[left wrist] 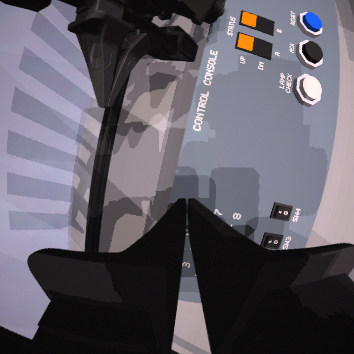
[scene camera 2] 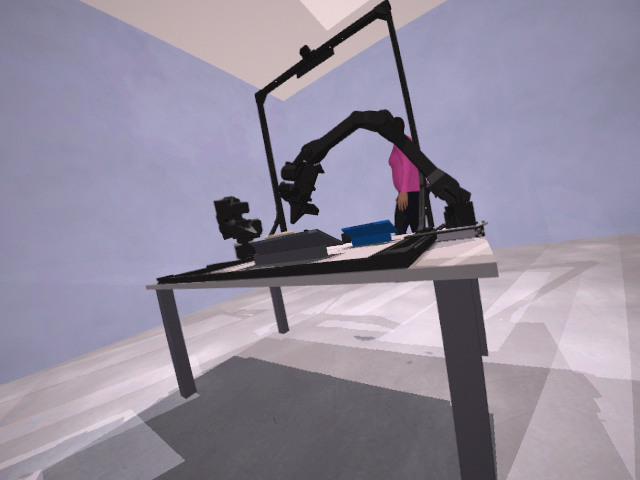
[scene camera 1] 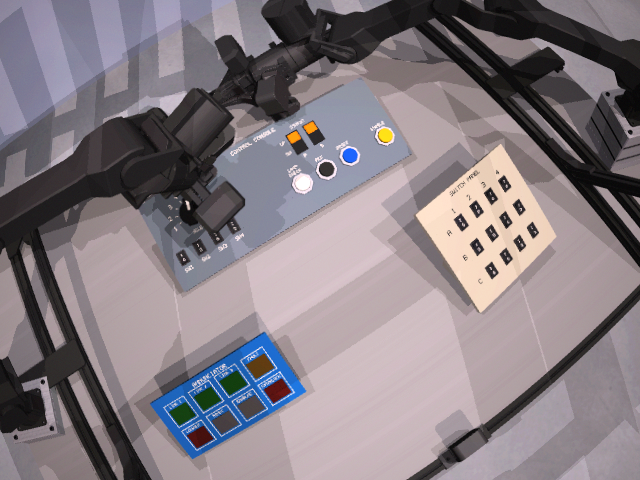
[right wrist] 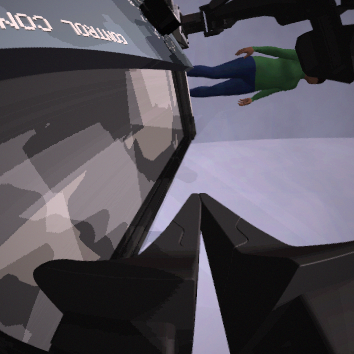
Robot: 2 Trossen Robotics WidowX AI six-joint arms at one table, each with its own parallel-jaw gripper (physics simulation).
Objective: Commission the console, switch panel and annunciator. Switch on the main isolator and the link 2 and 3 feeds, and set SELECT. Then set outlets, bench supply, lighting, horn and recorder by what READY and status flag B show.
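Frame: origin at the left arm's base, x left, y down, z back, level; centimetres.
Where they show: left gripper, fingertip midpoint: [left wrist: 185,204] [scene camera 2: 292,223] [scene camera 1: 199,168] [right wrist: 207,14]; right gripper, fingertip midpoint: [left wrist: 103,107] [scene camera 2: 256,234] [right wrist: 197,199]; left arm's base, link origin: [scene camera 2: 462,226] [scene camera 1: 29,410] [right wrist: 182,25]; right arm's base, link origin: [scene camera 1: 635,109].
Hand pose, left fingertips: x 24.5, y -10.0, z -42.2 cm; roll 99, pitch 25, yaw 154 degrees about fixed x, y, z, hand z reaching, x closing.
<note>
Each offset is from my left fingertips to the centre of the thing. "spot": to the spot under its first point.
The grey control console @[dx -1.1, dy +8.5, dz -9.7 cm] [scene camera 1: 347,110] [scene camera 2: 290,240] [left wrist: 246,140] [right wrist: 70,35] lies at the back of the table. My left gripper [scene camera 1: 190,202] [scene camera 2: 296,216] [left wrist: 185,204] is shut and empty, just above the SELECT knob @[dx -3.6, dy +4.5, dz +3.6 cm] [scene camera 1: 186,215], which its fingers hide in the left wrist view. Rockers SW3 @[dx -7.6, dy +7.3, dz +1.1 cm] [left wrist: 272,241] and SW4 @[dx -6.9, dy +7.3, dz -1.8 cm] [left wrist: 282,211] lie beside it. Status flags A @[spot: dx +2.1, dy +5.0, dz -14.9 cm] [left wrist: 253,43] and B @[spot: dx +2.8, dy +5.0, dz -17.6 cm] [left wrist: 256,22] both show orange at UP. My right gripper [scene camera 1: 280,110] [right wrist: 197,199] is shut and empty beyond the console's back edge. The cream switch panel @[dx -19.7, dy +8.3, dz -36.1 cm] [scene camera 1: 509,276] lies right, the blue annunciator @[dx -30.4, dy +9.4, dz +6.6 cm] [scene camera 1: 161,407] [scene camera 2: 368,232] in front.
The console carries white LAMP CHECK @[dx -4.2, dy +6.8, dz -13.5 cm] [scene camera 1: 302,183], black ACK @[dx -3.2, dy +6.8, dz -17.6 cm] [scene camera 1: 327,169], blue RESET @[dx -2.2, dy +6.8, dz -21.7 cm] [scene camera 1: 350,155] and yellow @[dx -0.6, dy +6.8, dz -28.1 cm] [scene camera 1: 384,135] buttons. Black frame rails [scene camera 1: 509,414] run around the table. A person in pink [scene camera 2: 404,176] stands behind the table.
</note>
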